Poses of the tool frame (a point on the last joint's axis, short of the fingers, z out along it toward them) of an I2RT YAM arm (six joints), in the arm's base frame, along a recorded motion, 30 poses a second.
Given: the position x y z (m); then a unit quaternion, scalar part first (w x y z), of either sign.
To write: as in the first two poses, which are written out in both.
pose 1, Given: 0.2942 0.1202 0.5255 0.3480 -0.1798 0.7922 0.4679
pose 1, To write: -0.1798 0.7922 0.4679 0.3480 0.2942 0.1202 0.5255
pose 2, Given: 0.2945 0.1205 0.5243 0.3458 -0.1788 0.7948 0.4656
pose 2, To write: -0.1788 0.7948 0.4656 0.3458 0.2945 0.1205 0.5243
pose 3, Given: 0.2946 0.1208 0.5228 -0.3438 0.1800 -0.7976 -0.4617
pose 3, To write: -0.1800 0.7976 0.4617 0.3438 0.2946 0.1208 0.5228
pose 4, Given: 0.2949 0.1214 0.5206 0.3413 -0.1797 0.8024 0.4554
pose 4, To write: -0.1797 0.8024 0.4554 0.3413 0.2949 0.1214 0.5206
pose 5, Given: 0.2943 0.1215 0.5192 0.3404 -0.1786 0.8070 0.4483
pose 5, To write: -0.1786 0.8070 0.4483 0.3404 0.2943 0.1215 0.5192
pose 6, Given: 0.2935 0.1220 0.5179 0.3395 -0.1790 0.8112 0.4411
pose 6, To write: -0.1790 0.8112 0.4411 0.3395 0.2935 0.1220 0.5179
